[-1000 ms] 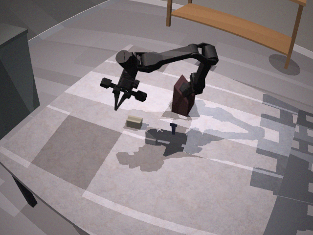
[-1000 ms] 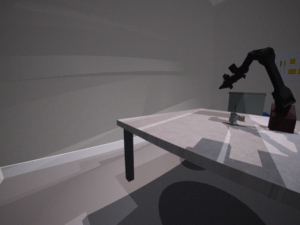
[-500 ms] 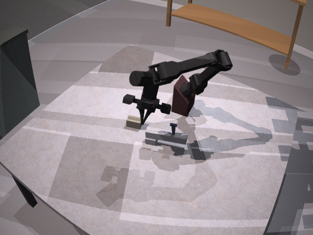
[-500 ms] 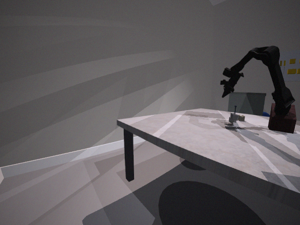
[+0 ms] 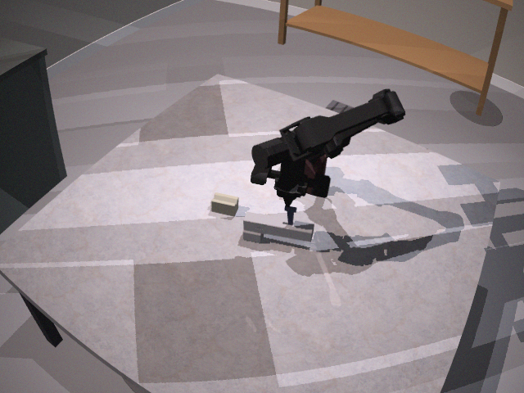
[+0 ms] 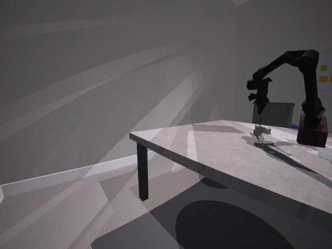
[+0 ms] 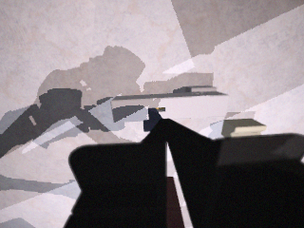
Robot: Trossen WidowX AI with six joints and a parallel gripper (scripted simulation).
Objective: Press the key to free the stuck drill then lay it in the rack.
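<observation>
My gripper tip is 10 mm past the key, 10 mm to the right of it and 50 mm above it. From my gripper tip the other things lie so: grey housing: 10 mm behind, 30 mm to the right, 100 mm below; drill: 50 mm to the right, 90 mm below; rack: 60 mm behind, 200 mm to the right, 120 mm below.
</observation>
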